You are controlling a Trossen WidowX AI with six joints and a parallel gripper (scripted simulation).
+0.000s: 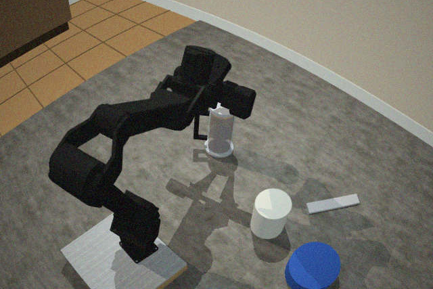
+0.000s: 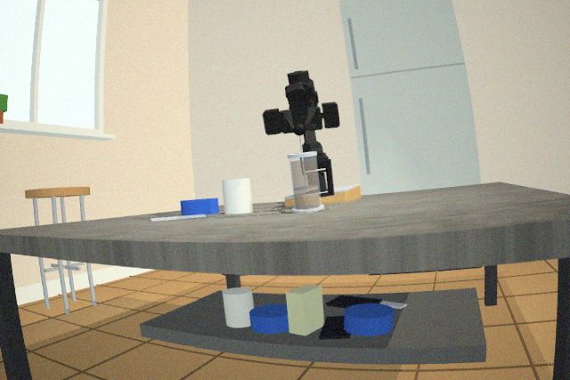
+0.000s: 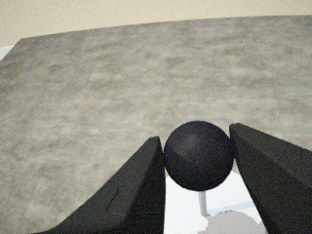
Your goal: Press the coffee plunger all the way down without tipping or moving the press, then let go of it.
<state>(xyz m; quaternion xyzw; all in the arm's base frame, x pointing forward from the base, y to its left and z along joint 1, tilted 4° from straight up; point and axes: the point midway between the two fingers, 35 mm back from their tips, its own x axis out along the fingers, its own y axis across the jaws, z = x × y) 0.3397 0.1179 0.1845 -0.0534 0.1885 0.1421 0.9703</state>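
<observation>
Right now my gripper tip is 10 cm above the glass coffee press, 3 cm past it and 1 cm to the right of it.
</observation>
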